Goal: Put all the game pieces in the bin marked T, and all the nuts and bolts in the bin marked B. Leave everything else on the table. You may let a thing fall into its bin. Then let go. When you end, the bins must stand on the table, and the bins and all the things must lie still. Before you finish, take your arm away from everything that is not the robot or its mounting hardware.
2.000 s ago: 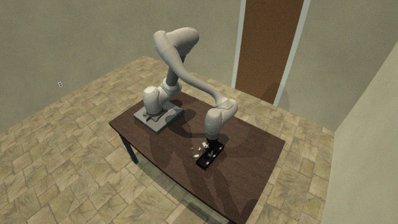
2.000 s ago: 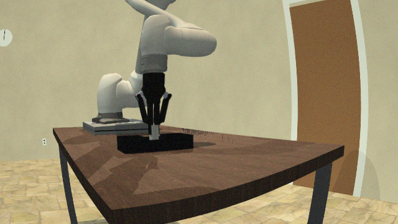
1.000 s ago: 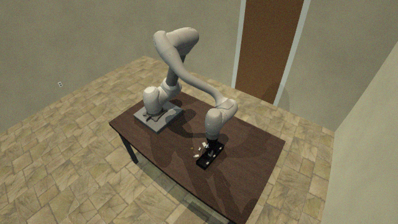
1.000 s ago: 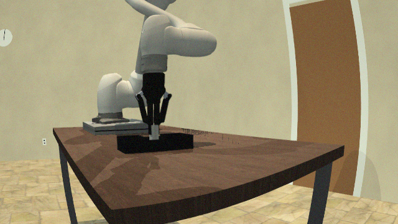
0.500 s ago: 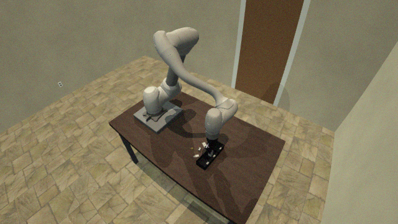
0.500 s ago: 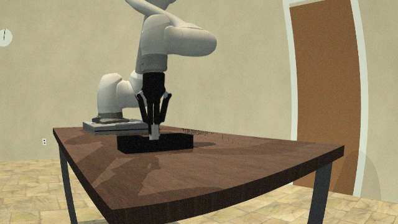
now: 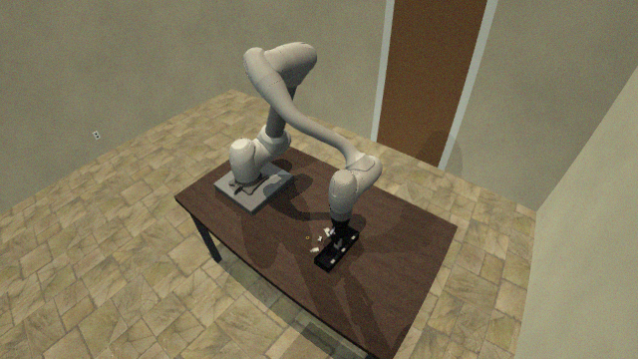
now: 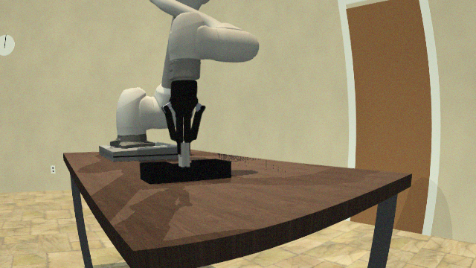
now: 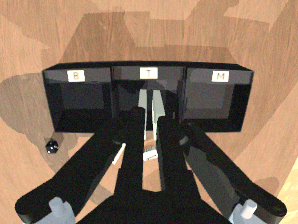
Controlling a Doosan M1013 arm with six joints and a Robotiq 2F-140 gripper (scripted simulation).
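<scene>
My gripper is now 50 mm above the black bin. Also, from my hand: white domino: 90 mm behind, 70 mm to the left, 60 mm below; gold ring-shaped nut: 160 mm behind, 60 mm below, 10 mm to the right; dark piece: 180 mm to the left, 70 mm behind, 60 mm below.
</scene>
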